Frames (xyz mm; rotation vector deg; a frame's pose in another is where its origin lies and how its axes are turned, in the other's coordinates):
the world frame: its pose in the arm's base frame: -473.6 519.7 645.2 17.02 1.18 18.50
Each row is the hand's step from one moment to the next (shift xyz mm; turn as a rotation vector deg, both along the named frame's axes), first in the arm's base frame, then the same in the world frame.
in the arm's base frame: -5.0 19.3 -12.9 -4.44 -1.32 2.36
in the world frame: 1.0 15.3 -18.2 -4.56 0.87 2.33
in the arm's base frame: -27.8 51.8 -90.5 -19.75 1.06 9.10
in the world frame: -12.5 29.2 -103.1 -18.15 9.72 7.08
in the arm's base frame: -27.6 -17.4 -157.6 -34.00 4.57 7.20
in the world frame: -36.0 -53.0 -147.6 -30.61 16.76 3.30
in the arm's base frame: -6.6 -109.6 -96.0 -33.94 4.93 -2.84
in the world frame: -43.5 -125.1 -61.1 -30.71 14.14 -6.40
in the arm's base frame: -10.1 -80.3 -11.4 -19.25 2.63 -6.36
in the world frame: -35.2 -72.9 11.3 -17.60 6.49 -8.12
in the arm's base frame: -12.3 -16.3 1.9 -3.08 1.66 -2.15
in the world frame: -16.8 -10.4 5.6 -2.46 1.83 -2.73
